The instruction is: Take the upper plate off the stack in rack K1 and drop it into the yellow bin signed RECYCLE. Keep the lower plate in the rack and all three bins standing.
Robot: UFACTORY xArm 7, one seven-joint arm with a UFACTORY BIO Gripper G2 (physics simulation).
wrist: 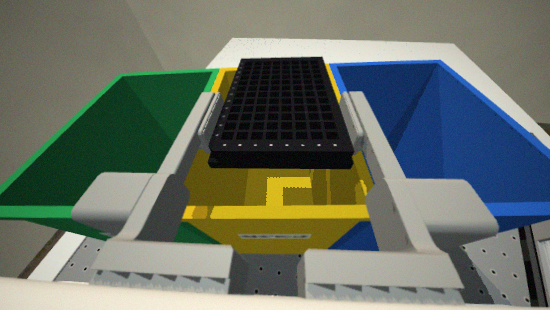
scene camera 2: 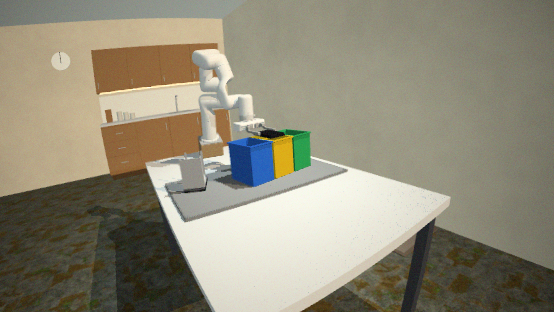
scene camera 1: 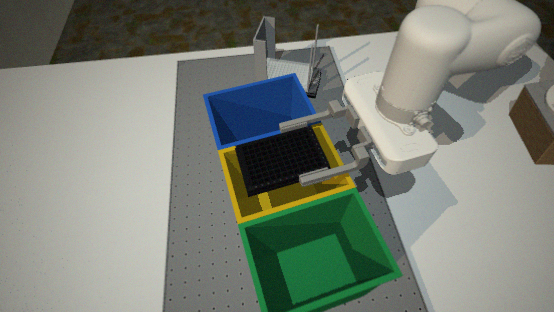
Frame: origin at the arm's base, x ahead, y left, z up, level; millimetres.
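Where they show: hand, tool point: (wrist: 279, 121) (scene camera 2: 264, 131) (scene camera 1: 303, 150); arm's base, link origin: (scene camera 2: 209, 138).
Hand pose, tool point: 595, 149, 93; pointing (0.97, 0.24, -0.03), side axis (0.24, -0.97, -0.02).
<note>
Things, the pixels of their centre, and the offset from my tool point, as dx, dy, dz. Level surfaces: height alone.
- black well plate, body centre: (wrist: 280, 98) (scene camera 1: 281, 158) (scene camera 2: 269, 133) +33, +9, -7
- yellow bin, body centre: (wrist: 276, 169) (scene camera 1: 283, 193) (scene camera 2: 271, 154) +30, +16, -112
- lower plate, body centre: (scene camera 1: 285, 72) +0, -369, -175
- rack K1, body centre: (scene camera 1: 290, 58) (scene camera 2: 194, 170) -10, -366, -127
- blue bin, body centre: (wrist: 378, 167) (scene camera 1: 262, 138) (scene camera 2: 251, 160) +65, -110, -112
- green bin, body centre: (wrist: 179, 170) (scene camera 1: 310, 265) (scene camera 2: 290, 149) -4, +141, -112
- grey perforated board, surface height: dz -202
- white table, surface height: dz -215
The black well plate (scene camera 1: 282, 157) (scene camera 2: 272, 134) (wrist: 281, 107) is level between the fingers of my gripper (scene camera 1: 305, 154) (scene camera 2: 265, 132) (wrist: 281, 117), which is shut on its two long sides. The plate is over the opening of the yellow bin (scene camera 1: 241, 220) (scene camera 2: 283, 157) (wrist: 275, 212), close to rim height. The bin's front label shows in the wrist view but is too blurred to read fully. The lower plate (scene camera 1: 289, 69) is pale and lies in rack K1 (scene camera 1: 260, 59) (scene camera 2: 192, 173) behind the blue bin in scene camera 1. All three bins stand upright.
The blue bin (scene camera 1: 218, 122) (scene camera 2: 252, 165) (wrist: 470, 125) and the green bin (scene camera 1: 255, 270) (scene camera 2: 302, 152) (wrist: 100, 125) flank the yellow bin closely. The bins and rack stand on a grey perforated board (scene camera 1: 195, 200) (scene camera 2: 220, 200) on the white table (scene camera 1: 85, 175) (scene camera 2: 320, 225).
</note>
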